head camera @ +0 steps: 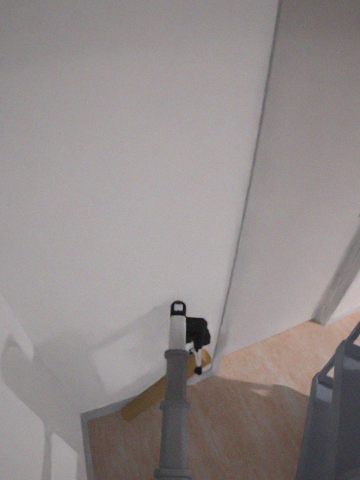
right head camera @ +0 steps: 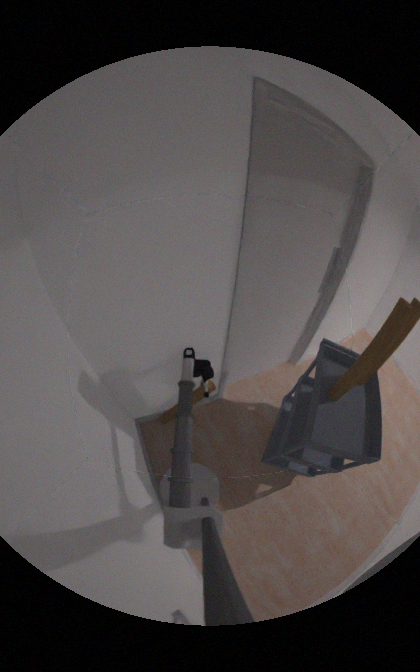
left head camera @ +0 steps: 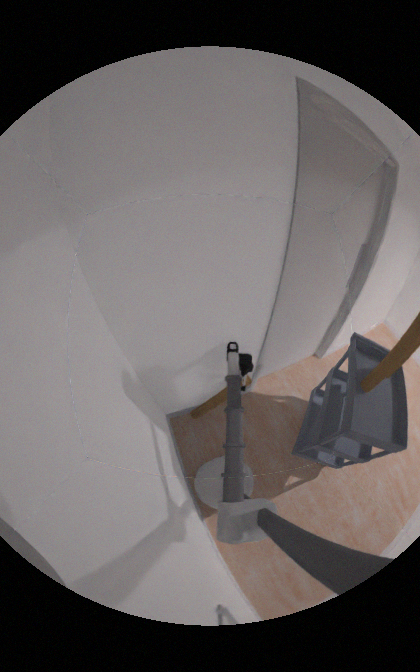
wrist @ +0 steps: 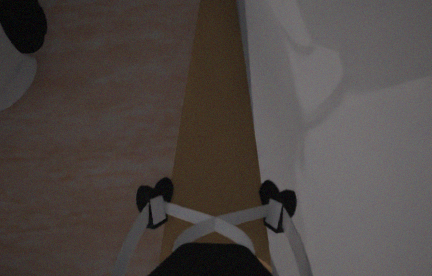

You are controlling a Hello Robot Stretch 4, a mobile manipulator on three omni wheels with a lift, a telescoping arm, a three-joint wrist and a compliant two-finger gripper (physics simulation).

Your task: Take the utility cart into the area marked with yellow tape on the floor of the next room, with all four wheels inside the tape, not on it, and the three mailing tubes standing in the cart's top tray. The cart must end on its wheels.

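Frame: origin at the robot's base, x back, y right, z up, level; millimetres.
Seen in the pictures: gripper, fingertip midpoint: (head camera: pixel 194 363) (wrist: pixel 216 195).
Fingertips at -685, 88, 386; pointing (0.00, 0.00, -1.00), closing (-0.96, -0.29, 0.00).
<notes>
A point is followed by its place in that frame, as x, y, z.
My gripper (head camera: pixel 198 361) @(-685, 88, 387) (left head camera: pixel 243 382) (right head camera: pixel 206 389) (wrist: pixel 216 195) @(-685, 88, 387) is shut on a brown mailing tube (head camera: pixel 150 398) @(-588, -124, 191) (left head camera: pixel 210 406) (right head camera: pixel 175 410) (wrist: pixel 215 125) @(-664, 27, 384), with a fingertip at each side of it. The tube slants low beside the wall, over the floor's corner. The dark grey utility cart (head camera: pixel 325 430) @(-453, 760, 123) (left head camera: pixel 375 415) (right head camera: pixel 345 425) is at the right, apart from the gripper. Two more tubes stand together in its top tray; they show in the right head view (right head camera: pixel 372 362) and run out of the left head view's right side (left head camera: pixel 395 360). The cart's wheels are hidden. Yellow tape does not show.
A white wall (head camera: pixel 150 175) @(-702, -82, 1292) (left head camera: pixel 190 275) rises close behind the gripper. A darker grey wall section (head camera: pixel 300 200) @(-1028, 501, 1084) (left head camera: pixel 325 240) (right head camera: pixel 285 225) is right of it, with a grey post (head camera: pixel 345 277) @(-1228, 1098, 454) at its far side. Another wall runs along the left, close to my base.
</notes>
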